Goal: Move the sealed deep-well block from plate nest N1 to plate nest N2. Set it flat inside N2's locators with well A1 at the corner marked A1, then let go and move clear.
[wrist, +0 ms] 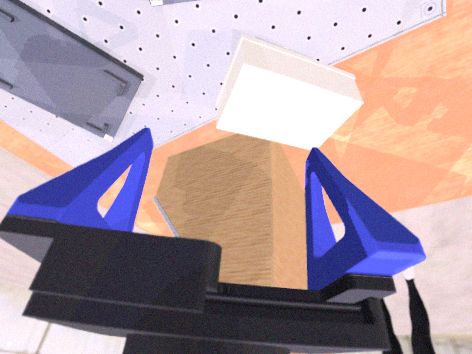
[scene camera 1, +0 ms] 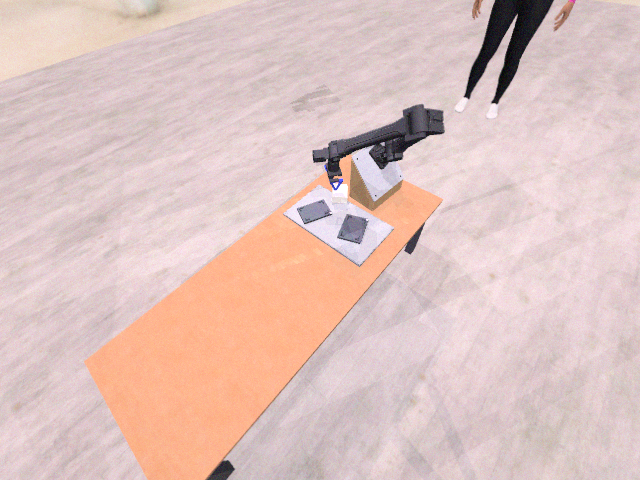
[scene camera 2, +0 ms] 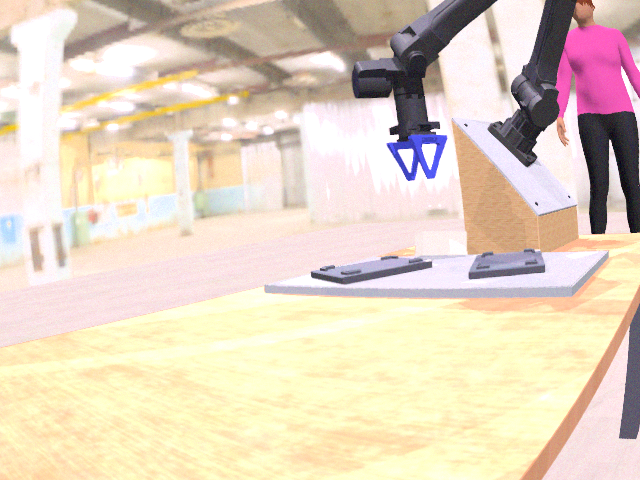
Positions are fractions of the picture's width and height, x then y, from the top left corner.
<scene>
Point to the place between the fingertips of my gripper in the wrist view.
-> At 0.49, 0.41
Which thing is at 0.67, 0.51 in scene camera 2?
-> A white block.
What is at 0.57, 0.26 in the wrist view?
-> A white block.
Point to a grey perforated plate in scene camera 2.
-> At 0.70, 0.58
</scene>
